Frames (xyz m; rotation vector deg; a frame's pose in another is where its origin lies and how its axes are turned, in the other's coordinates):
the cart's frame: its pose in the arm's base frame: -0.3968 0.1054 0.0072 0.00 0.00 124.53
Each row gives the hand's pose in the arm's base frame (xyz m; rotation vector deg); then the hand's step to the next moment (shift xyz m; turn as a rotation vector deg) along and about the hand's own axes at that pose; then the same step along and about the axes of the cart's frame.
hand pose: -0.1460 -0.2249 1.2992 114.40 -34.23 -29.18
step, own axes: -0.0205 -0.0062 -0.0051 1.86 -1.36 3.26
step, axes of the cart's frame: 0.0220 -0.0005 -0.0009 -2.20 1.66 -2.89
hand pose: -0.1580 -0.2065 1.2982 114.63 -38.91 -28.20
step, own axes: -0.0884 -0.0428 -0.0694 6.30 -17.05 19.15
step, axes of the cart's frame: 0.1072 -0.0546 0.0022 -6.75 6.94 -24.56
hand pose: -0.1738 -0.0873 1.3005 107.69 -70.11 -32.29
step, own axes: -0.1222 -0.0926 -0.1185 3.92 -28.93 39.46
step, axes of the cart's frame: 0.0968 -0.1673 -0.0144 -4.12 16.37 -46.09
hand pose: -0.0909 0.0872 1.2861 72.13 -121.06 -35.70
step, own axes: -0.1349 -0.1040 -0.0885 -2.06 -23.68 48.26
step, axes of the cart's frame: -0.0449 -0.1825 -0.0389 6.87 17.44 -50.43
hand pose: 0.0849 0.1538 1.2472 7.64 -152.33 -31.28
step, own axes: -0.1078 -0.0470 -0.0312 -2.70 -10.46 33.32
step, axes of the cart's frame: -0.0923 -0.0716 -0.0340 8.75 7.94 -32.97
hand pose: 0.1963 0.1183 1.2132 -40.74 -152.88 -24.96
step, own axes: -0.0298 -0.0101 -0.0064 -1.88 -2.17 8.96
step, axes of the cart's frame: -0.0308 -0.0038 -0.0083 1.67 1.06 -9.20
